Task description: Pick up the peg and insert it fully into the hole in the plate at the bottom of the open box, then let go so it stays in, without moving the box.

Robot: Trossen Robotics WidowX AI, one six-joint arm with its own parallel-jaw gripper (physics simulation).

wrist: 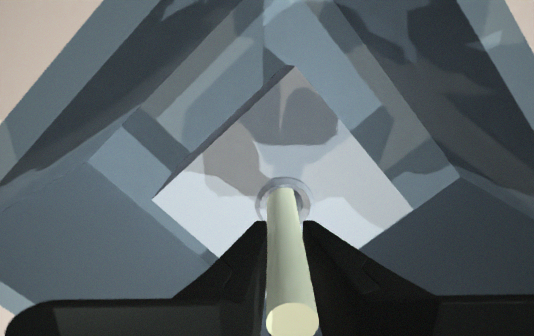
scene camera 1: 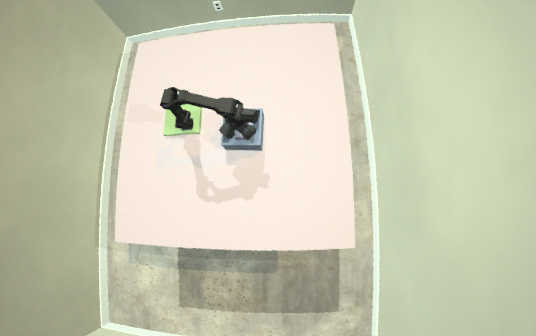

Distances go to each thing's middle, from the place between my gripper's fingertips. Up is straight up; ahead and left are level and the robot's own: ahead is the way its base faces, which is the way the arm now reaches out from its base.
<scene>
The blue-grey box (scene camera 1: 256,144) is 4 cm below my hand. From my hand the other things lie so: square plate (wrist: 285,136) 5 cm below.
</scene>
